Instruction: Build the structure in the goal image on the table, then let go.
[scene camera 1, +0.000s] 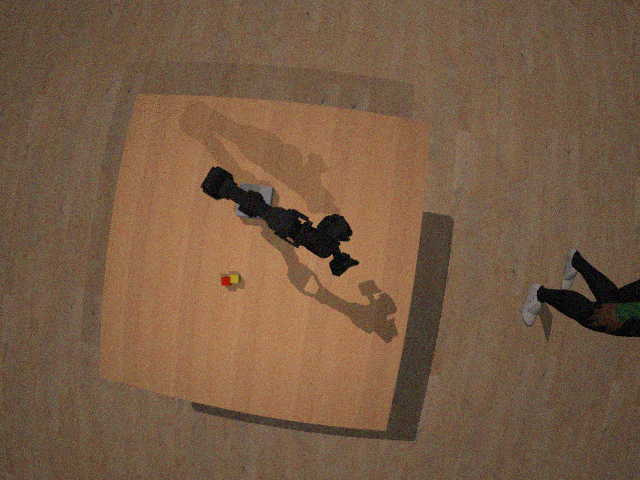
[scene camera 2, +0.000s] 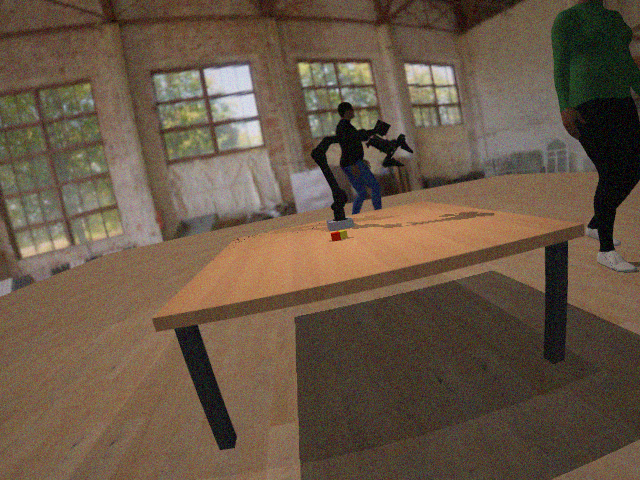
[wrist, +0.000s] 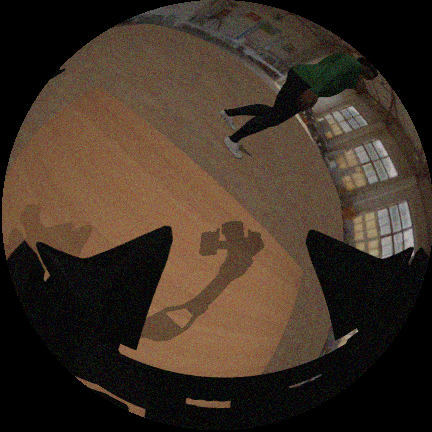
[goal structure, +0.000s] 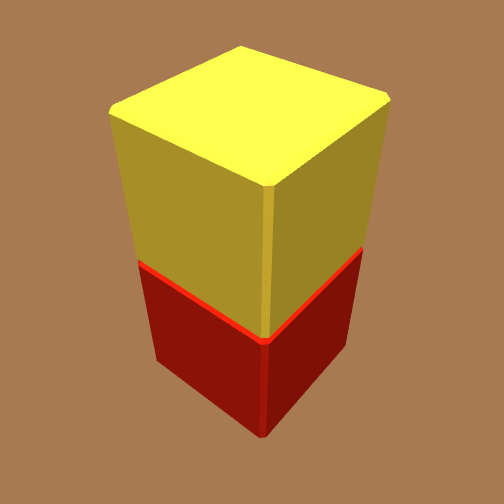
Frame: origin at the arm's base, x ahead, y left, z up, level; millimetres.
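Seen in the pictures: gripper, fingertip midpoint: (scene camera 1: 353, 251) (scene camera 2: 408, 159) (wrist: 243, 235); arm's base, origin of the base link: (scene camera 2: 340, 219).
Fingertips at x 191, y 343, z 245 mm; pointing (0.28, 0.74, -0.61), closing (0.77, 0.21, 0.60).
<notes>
Offsets run from my fingertips to a thing's top centre. Level surfaces: height alone.
A red block {90 mm ahead, 471 mm right, 254 mm down} (scene camera 1: 225, 281) (scene camera 2: 335, 236) and a yellow block {82 mm ahead, 436 mm right, 254 mm down} (scene camera 1: 234, 279) (scene camera 2: 343, 235) sit side by side on the table {287 mm down} (scene camera 1: 206, 341) (scene camera 2: 268, 273) (wrist: 125, 165), appearing to touch. Neither block shows in the wrist view. My gripper (scene camera 1: 353, 250) (scene camera 2: 402, 153) (wrist: 243, 235) is open and empty, with its fingers wide apart. It is raised high above the table, well away from the blocks, toward the table edge nearest the person in green.
The arm's grey base (scene camera 1: 264, 192) (scene camera 2: 340, 224) stands on the table near the blocks. A person in green (scene camera 2: 591, 67) (wrist: 330, 75) stands beyond the table edge. A person in black and blue (scene camera 2: 351, 147) stands behind the arm. Arm shadows lie across the table.
</notes>
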